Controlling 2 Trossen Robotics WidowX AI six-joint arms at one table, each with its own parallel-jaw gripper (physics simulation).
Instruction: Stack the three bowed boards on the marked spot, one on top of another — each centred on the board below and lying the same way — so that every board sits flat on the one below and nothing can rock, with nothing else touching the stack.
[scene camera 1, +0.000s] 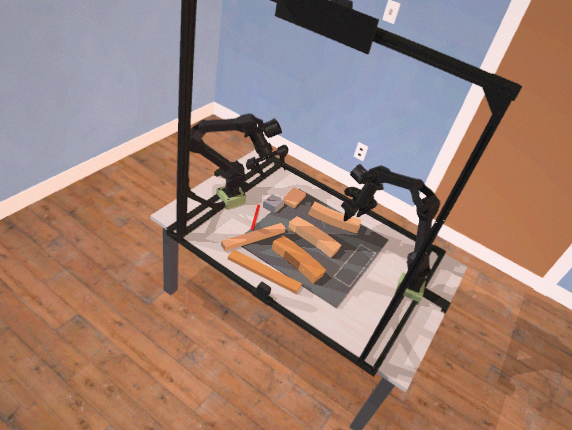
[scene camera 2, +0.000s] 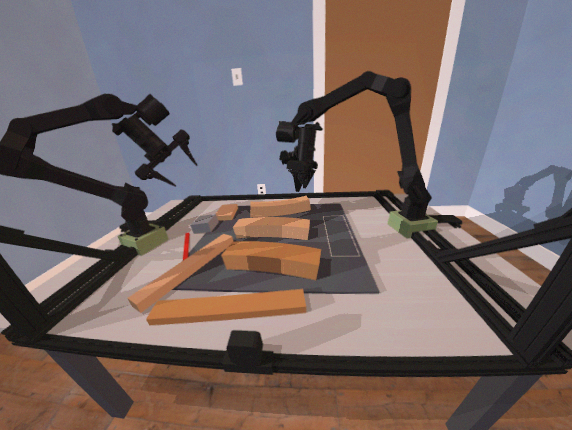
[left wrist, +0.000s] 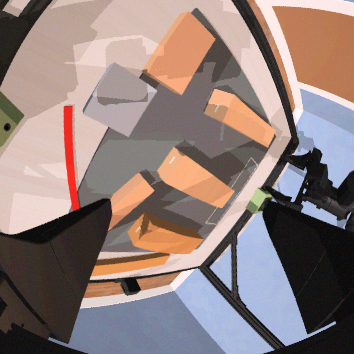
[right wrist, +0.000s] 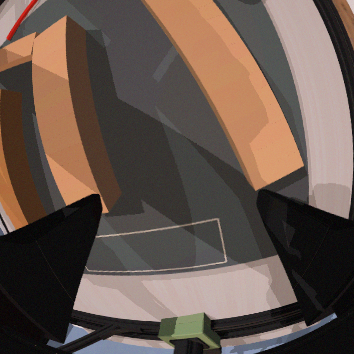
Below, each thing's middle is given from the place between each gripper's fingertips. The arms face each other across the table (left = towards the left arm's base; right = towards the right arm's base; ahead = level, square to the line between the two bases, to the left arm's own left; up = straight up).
I see my left gripper 200 mm above the red stick (left wrist: 67, 110), 80 mm past it and 20 mm to the right of it.
My right gripper is now 38 cm to the right of the red stick, 15 cm past it and 11 cm above it.
